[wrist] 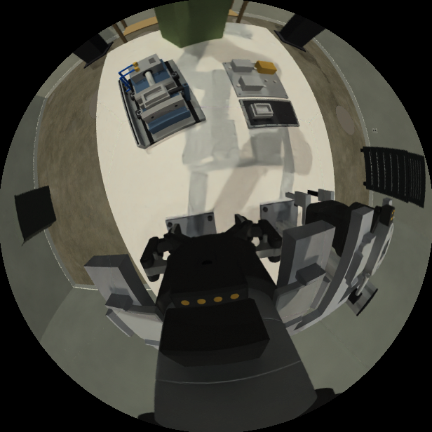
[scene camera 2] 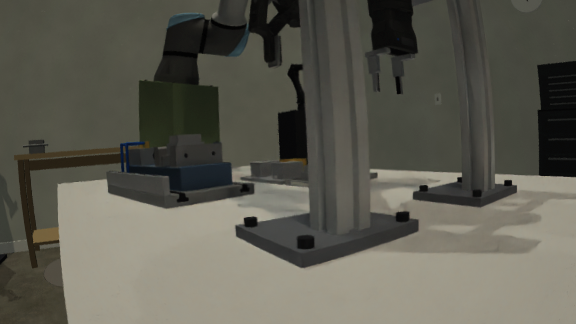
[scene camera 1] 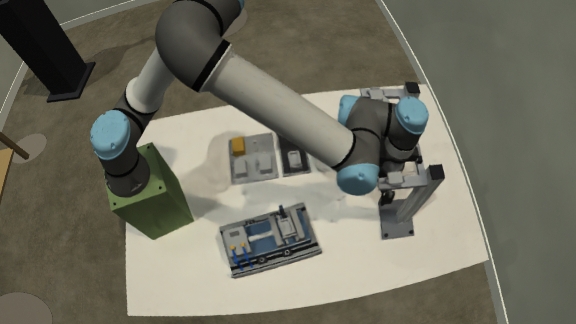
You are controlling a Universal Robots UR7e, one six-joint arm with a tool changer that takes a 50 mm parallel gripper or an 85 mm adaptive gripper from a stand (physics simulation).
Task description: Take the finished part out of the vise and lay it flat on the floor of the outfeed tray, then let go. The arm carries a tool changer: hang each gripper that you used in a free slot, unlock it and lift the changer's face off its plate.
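Places are measured from the arm's base along level axes (x ahead, y left, z up), in centimetres.
Pixels of known places: arm's base, origin of the base link: (scene camera 2: 175, 83) (scene camera 1: 127, 175).
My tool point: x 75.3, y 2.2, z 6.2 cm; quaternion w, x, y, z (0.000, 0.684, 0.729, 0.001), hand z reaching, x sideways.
For each thing: its top centre in the pictures, then the offset to it from my tool point. "*": a spot on its surface instead.
- grey part with a recessed top, middle of its top: (scene camera 2: 184, 134) (scene camera 1: 286, 226) dy -9.6, dx -28.0, dz -24.6 cm
- vise, middle of its top: (scene camera 2: 168, 144) (scene camera 1: 266, 234) dy -11.9, dx -34.3, dz -26.2 cm
- black outfeed tray, surface spot: (scene camera 1: 303, 169) * dy +14.9, dx -23.2, dz -35.5 cm
- similar grey part, middle of its top: (scene camera 1: 294, 157) dy +17.9, dx -26.3, dz -32.0 cm
- second post, surface spot: (scene camera 2: 477, 100) * dy +21.7, dx +11.4, dz -21.8 cm
- grey plate, middle of its top: (scene camera 1: 252, 157) dy +19.6, dx -41.7, dz -35.3 cm
- orange block, middle of its top: (scene camera 2: 292, 159) (scene camera 1: 237, 144) dy +23.2, dx -47.0, dz -31.7 cm
A grey part with a recessed top (scene camera 1: 286, 226) (scene camera 2: 186, 139) (wrist: 156, 95) sits between the jaws of the vise (scene camera 1: 261, 243) (scene camera 2: 202, 176) (wrist: 167, 120). The black outfeed tray (scene camera 1: 303, 169) (wrist: 282, 115) holds a similar grey part (scene camera 1: 294, 159) (wrist: 262, 109). My adaptive gripper (wrist: 215, 257) is open and empty, fingers spread wide, between the rails of a slot on the tool stand (scene camera 1: 417, 200) (scene camera 2: 340, 125) (wrist: 307, 250). It is far from the vise and the tray. Orange contacts (wrist: 210, 300) show at the changer. The views do not show whether it is locked.
The parallel gripper (scene camera 2: 387, 85) (wrist: 310, 194) hangs in a neighbouring slot, beside a second post (scene camera 2: 477, 100). A grey plate (scene camera 1: 250, 155) (wrist: 265, 89) with grey blocks and an orange block (scene camera 1: 238, 145) (wrist: 265, 67) lies beside the tray. Blue hoses stand at the vise's end.
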